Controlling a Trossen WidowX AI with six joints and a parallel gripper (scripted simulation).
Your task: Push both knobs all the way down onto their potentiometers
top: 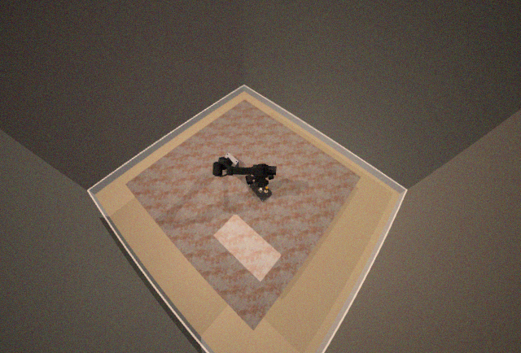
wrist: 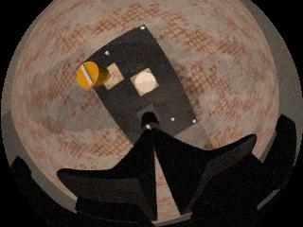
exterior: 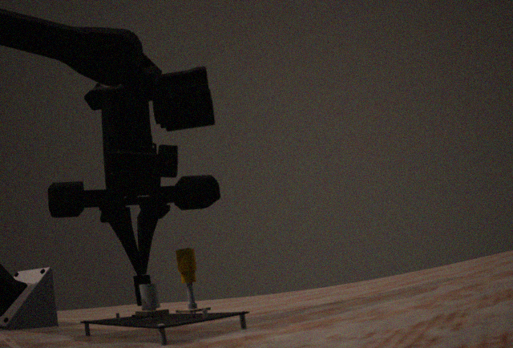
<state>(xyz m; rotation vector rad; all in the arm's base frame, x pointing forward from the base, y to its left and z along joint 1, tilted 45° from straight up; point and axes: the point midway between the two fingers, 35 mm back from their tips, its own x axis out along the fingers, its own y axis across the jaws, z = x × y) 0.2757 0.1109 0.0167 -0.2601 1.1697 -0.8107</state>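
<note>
Right now the black knob is 1 cm below my gripper tip. From my gripper tip the other things lie so: yellow knob 7 cm ahead, 1 cm to the left, 1 cm above.
</note>
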